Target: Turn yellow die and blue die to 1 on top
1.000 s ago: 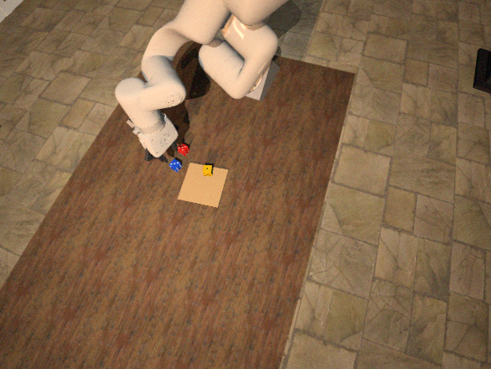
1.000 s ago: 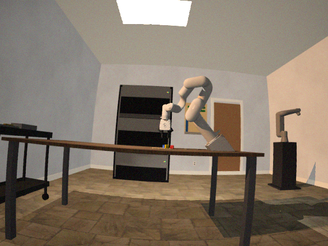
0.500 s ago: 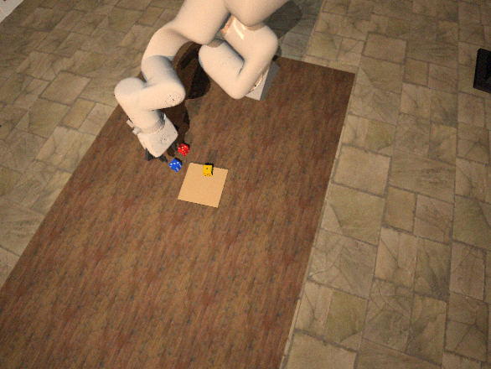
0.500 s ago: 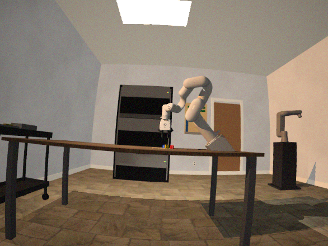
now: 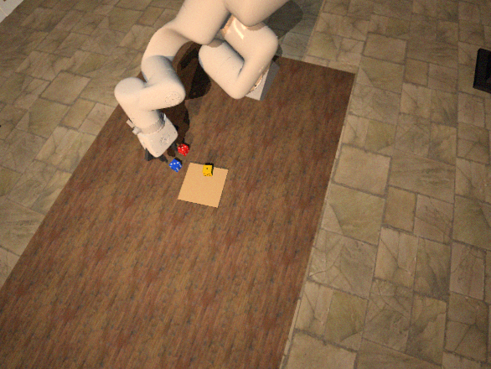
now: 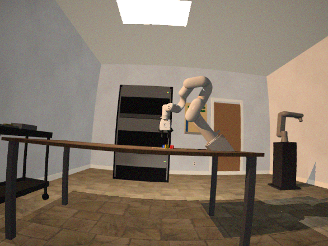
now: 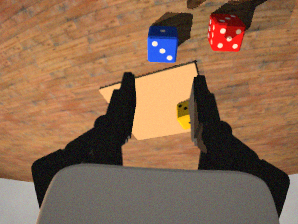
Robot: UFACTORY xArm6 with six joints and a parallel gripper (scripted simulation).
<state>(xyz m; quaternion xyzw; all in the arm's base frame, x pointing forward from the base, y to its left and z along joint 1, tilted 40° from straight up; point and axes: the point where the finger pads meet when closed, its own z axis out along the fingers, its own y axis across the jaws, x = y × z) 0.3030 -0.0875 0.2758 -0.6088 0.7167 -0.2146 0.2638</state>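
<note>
The blue die lies 9 cm below my hand. The rest, counted from my hand: yellow die (12 cm to the left, 9 cm below, 3 cm behind); red die (9 cm below, 6 cm behind, 1 cm to the right); tan mat (12 cm to the left, 11 cm below, 2 cm ahead).
</note>
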